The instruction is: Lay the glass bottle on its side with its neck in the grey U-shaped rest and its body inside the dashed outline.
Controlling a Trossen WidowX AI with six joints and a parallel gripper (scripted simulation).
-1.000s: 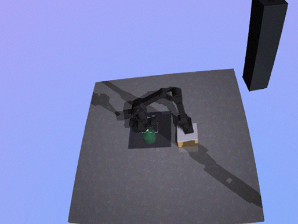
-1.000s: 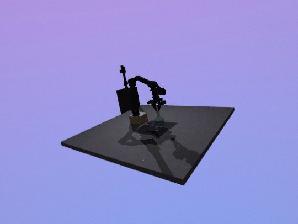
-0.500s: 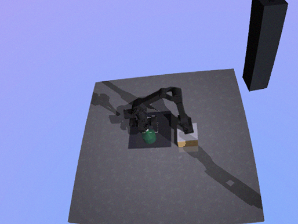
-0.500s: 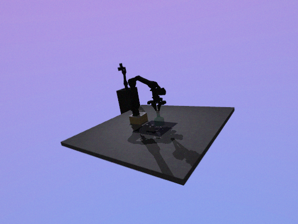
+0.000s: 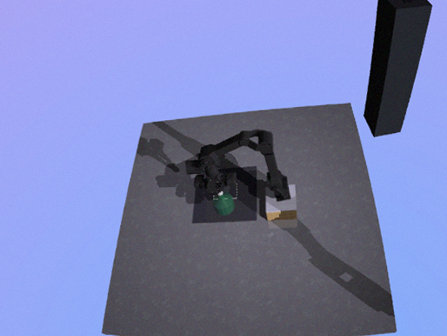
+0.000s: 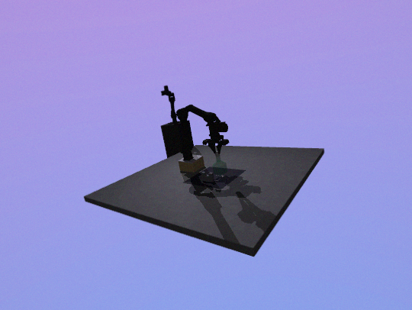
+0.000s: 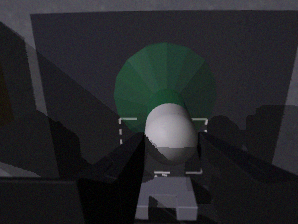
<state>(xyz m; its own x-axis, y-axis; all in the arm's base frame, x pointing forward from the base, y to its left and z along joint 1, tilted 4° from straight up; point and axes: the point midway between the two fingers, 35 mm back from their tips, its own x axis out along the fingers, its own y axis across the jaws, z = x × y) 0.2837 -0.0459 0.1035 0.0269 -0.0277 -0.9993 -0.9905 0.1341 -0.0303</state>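
Right now the green glass bottle is 5 cm below my gripper tip. The rest, counted from my gripper tip: dark mat 14 cm below, 7 cm to the right, 1 cm behind.
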